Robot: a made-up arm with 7 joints. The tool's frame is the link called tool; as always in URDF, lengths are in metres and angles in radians.
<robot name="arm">
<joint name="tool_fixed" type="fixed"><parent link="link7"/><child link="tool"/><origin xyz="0 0 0" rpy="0 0 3.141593"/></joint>
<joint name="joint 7" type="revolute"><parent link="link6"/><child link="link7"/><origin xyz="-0.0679 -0.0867 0" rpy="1.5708 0 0"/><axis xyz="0 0 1"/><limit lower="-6.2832" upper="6.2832" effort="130" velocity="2.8"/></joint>
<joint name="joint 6" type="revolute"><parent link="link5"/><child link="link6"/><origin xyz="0 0 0" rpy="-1.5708 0 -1.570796"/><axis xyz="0 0 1"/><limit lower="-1.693" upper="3.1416" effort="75" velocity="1.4"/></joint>
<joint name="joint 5" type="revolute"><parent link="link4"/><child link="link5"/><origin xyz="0.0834 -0.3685 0" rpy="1.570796 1.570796 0"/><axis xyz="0 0 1"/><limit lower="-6.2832" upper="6.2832" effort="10" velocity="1.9"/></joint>
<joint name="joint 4" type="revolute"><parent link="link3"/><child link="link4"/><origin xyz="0.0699 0 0" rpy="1.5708 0 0"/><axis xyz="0 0 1"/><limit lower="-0.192" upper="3.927" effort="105" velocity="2.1"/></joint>
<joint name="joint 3" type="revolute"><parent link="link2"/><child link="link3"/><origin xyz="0.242 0 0" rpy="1.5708 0 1.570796"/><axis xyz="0 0 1"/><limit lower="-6.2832" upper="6.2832" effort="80" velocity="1.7"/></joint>
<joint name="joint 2" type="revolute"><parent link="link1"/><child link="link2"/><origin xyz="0 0 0" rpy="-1.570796 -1.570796 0"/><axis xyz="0 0 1"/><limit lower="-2.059" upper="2.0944" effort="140" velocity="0.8"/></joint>
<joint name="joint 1" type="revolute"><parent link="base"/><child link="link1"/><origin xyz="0 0 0.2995"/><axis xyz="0 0 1"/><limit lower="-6.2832" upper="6.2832" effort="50" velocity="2.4"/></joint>
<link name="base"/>
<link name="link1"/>
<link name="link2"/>
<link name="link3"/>
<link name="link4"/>
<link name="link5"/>
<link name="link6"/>
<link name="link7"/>
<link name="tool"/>
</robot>
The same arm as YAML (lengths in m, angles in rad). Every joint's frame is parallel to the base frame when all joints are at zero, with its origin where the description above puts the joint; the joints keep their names.
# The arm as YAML. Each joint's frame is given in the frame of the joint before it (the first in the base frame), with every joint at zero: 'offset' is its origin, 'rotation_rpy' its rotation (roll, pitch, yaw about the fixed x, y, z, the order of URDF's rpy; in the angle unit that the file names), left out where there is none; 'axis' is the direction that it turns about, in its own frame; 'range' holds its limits. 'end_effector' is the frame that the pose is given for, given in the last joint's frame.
length_unit: m
angle_unit: rad
chain:
  - id: joint 1
    offset: [0.0, 0.0, 0.2995]
    axis: [0.0, 0.0, 1.0]
    range: [-6.2832, 6.2832]
  - id: joint 2
    offset: [0.0, 0.0, 0.0]
    axis: [0.0, 1.0, 0.0]
    range: [-2.059, 2.0944]
  - id: joint 3
    offset: [0.0, 0.0, 0.242]
    axis: [0.0, 0.0, 1.0]
    range: [-6.2832, 6.2832]
  - id: joint 4
    offset: [0.0699, 0.0, 0.0]
    axis: [0.0, -1.0, 0.0]
    range: [-0.192, 3.927]
  - id: joint 5
    offset: [0.0834, 0.0, -0.3685]
    axis: [0.0, 0.0, -1.0]
    range: [-6.2832, 6.2832]
  - id: joint 6
    offset: [0.0, 0.0, 0.0]
    axis: [0.0, 1.0, 0.0]
    range: [-1.693, 3.1416]
  - id: joint 7
    offset: [0.0679, 0.0, -0.0867]
    axis: [0.0, 0.0, -1.0]
    range: [-6.2832, 6.2832]
end_effector:
  offset: [0.0, 0.0, 0.0]
  rotation_rpy: [-3.1416, 0.0, 0.0]

